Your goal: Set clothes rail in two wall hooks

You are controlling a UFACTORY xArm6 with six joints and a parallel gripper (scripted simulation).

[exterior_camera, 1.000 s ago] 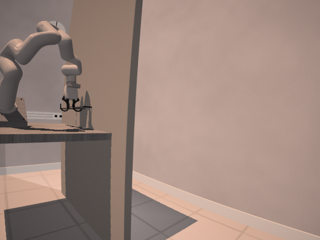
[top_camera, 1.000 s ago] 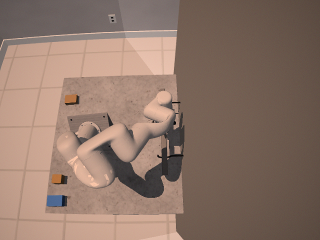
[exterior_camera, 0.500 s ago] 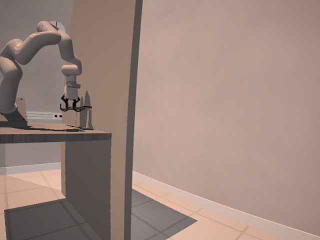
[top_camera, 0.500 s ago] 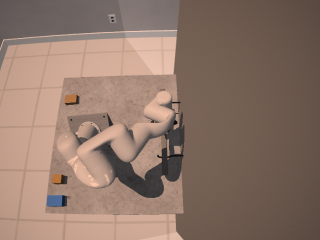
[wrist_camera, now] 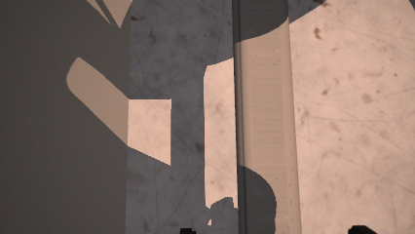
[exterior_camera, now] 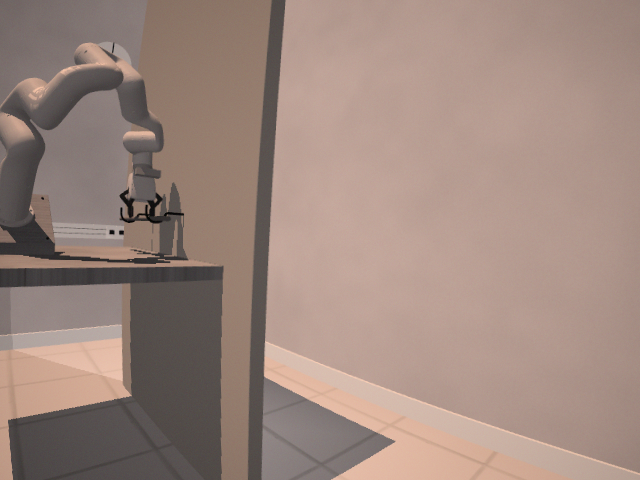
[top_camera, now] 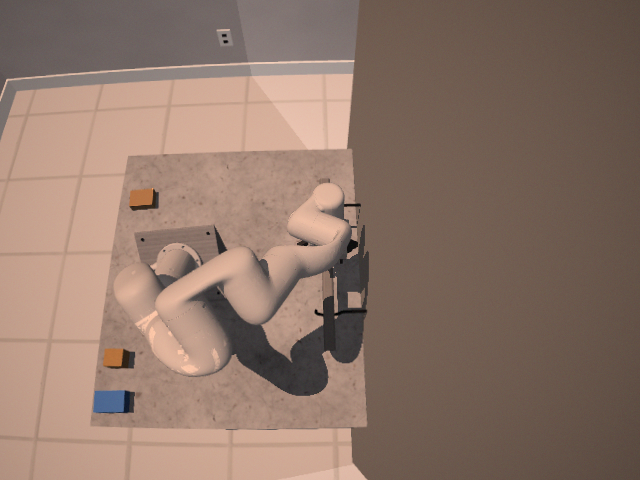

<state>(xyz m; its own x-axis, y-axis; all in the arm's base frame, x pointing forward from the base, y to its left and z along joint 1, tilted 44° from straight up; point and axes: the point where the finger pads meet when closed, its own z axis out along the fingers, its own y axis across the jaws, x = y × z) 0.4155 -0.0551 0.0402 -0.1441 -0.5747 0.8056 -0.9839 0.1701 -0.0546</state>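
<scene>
Now: hand 2 cm above the clothes rail. From my hand the other things lie so: orange block 55 cm behind, 36 cm to the left, 13 cm below; then orange cube 65 cm behind, 15 cm to the right, 12 cm below; then tall wall panel 28 cm above, 12 cm ahead, 2 cm to the right.
</scene>
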